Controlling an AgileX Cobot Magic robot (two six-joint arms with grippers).
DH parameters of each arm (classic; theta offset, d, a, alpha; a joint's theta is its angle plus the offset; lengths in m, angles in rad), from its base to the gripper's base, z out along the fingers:
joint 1: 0 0.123 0 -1.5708
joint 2: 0.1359 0 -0.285 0
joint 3: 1.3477 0 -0.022 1.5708
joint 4: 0 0.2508 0 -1.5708
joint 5: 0 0 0.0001 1.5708
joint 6: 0 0.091 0 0
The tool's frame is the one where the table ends.
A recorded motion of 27 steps. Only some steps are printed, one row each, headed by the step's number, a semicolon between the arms.
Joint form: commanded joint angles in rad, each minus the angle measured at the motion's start. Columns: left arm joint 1, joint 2, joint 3, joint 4, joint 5, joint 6; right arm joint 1, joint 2, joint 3, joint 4, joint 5, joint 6.
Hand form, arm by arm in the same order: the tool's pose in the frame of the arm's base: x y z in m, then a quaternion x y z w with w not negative. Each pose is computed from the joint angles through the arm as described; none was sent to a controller.
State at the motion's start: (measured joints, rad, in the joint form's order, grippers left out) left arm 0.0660 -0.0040 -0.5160 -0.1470 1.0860 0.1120; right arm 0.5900 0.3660 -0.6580 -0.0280 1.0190 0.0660
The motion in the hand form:
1: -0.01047 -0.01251 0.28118 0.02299 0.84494 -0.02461 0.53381; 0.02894 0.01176 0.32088 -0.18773 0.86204 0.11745 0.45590
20: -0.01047 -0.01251 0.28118 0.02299 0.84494 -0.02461 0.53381; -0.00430 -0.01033 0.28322 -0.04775 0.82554 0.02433 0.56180
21: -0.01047 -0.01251 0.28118 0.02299 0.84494 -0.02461 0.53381; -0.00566 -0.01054 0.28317 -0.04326 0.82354 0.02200 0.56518
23: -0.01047 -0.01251 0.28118 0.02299 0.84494 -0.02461 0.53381; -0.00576 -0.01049 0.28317 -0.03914 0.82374 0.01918 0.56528
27: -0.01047 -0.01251 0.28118 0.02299 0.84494 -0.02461 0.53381; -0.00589 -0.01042 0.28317 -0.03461 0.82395 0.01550 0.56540
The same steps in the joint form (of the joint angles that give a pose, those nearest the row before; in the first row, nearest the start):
1: 0.0040 -0.0170 -0.0010 0.0000 -0.0090 0.0010; -0.0670 -0.0760 -0.0040 -0.0260 0.0320 0.0300
20: 0.0040 -0.0170 -0.0010 0.0000 -0.0090 0.0010; -0.3800 -0.3900 0.1580 -0.0930 -0.0260 0.0260
21: 0.0040 -0.0170 -0.0010 0.0000 -0.0090 0.0010; -0.3900 -0.3980 0.1580 -0.0930 -0.0260 0.0260
23: 0.0040 -0.0170 -0.0010 0.0000 -0.0090 0.0010; -0.3999 -0.3980 0.1580 -0.0931 -0.0260 0.0261
27: 0.0040 -0.0170 -0.0010 0.0000 -0.0090 0.0010; -0.4120 -0.3980 0.1580 -0.0930 -0.0260 0.0250

